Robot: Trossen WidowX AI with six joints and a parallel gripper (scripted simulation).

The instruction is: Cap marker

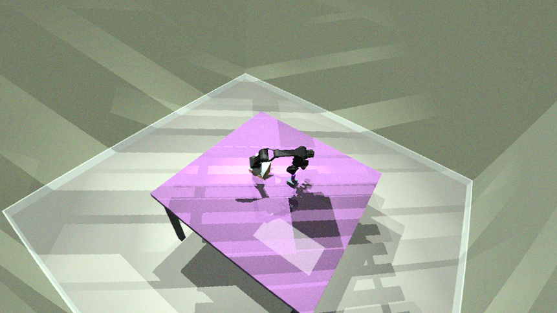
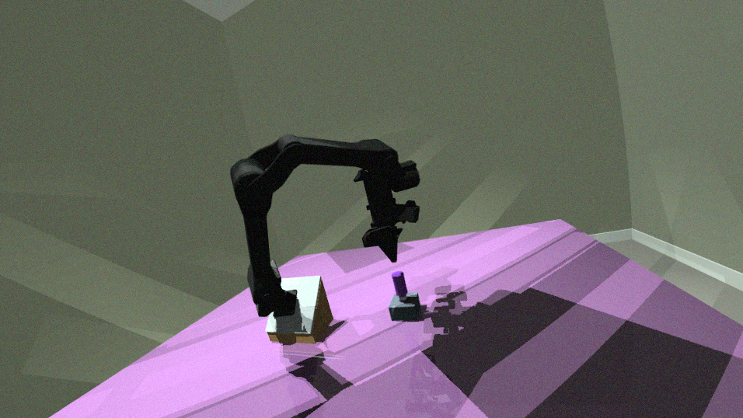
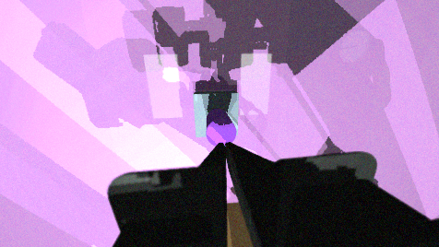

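My gripper tip is now 6 cm above the purple cap. Round my gripper tip: dark grey-green holder block: 12 cm below.
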